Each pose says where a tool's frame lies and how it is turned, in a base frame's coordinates. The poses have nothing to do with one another.
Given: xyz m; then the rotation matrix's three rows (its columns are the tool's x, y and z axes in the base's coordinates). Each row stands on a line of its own.
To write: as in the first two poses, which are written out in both.
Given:
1:
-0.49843, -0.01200, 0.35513
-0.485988, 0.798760, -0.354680
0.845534, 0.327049, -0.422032
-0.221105, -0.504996, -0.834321
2:
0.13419, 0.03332, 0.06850
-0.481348, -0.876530, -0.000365
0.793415, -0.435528, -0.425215
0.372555, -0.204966, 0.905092
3:
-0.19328, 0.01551, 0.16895
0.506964, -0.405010, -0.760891
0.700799, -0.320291, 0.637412
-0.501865, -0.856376, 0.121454
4:
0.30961, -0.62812, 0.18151
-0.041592, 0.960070, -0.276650
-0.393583, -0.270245, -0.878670
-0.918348, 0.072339, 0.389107
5:
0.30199, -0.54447, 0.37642
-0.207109, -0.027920, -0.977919
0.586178, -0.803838, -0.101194
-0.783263, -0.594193, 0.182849
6:
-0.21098, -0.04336, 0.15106
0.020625, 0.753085, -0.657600
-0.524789, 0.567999, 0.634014
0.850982, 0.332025, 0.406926
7:
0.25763, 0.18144, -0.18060
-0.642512, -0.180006, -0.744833
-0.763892, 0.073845, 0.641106
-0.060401, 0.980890, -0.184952
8:
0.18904, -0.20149, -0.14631
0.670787, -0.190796, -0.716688
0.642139, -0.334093, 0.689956
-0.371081, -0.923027, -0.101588
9:
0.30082, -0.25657, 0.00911
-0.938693, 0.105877, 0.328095
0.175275, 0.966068, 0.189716
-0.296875, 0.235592, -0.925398
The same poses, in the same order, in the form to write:
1: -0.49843, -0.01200, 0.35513, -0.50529, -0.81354, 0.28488, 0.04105
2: 0.13419, 0.03332, 0.06850, 0.11078, -0.18757, 0.83994, 0.49705
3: -0.19328, 0.01551, 0.16895, -0.65303, -0.11324, 0.48342, 0.57187
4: 0.30961, -0.62812, 0.18151, 0.45813, 0.30913, -0.65210, 0.51896
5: 0.30199, -0.54447, 0.37642, -0.59453, -0.23475, 0.74057, 0.20730
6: -0.21098, -0.04336, 0.15106, -0.10689, -0.53396, -0.45230, 0.70632
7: 0.25763, 0.18144, -0.18060, 0.34227, -0.68944, -0.58816, 0.24818
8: 0.18904, -0.20149, -0.14631, -0.72568, -0.15549, 0.37474, 0.55568
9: 0.30082, -0.25657, 0.00911, 0.07183, 0.97854, 0.10866, 0.15967
